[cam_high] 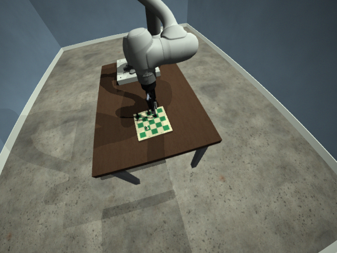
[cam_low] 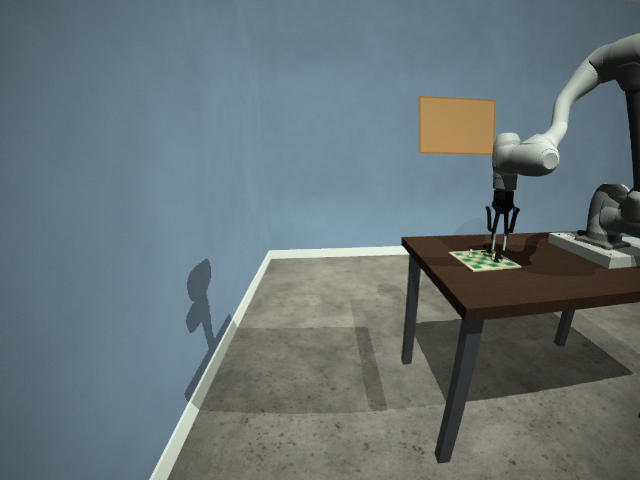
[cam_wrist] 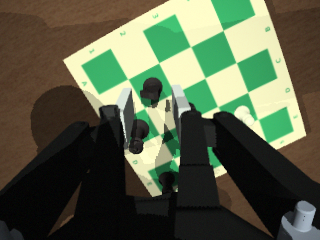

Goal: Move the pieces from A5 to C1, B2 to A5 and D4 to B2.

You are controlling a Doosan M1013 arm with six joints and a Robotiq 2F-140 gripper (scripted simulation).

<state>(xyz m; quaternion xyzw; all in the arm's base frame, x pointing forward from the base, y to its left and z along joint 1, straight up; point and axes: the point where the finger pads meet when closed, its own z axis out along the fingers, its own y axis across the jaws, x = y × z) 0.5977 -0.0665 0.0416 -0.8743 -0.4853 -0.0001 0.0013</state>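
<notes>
My hand is 70 mm above the black chess piece. Also, from my hand: small pale piece (70 mm ahead, 90 mm to the right, 70 mm below); cream chessboard (30 mm ahead, 40 mm to the right, 90 mm below).
</notes>
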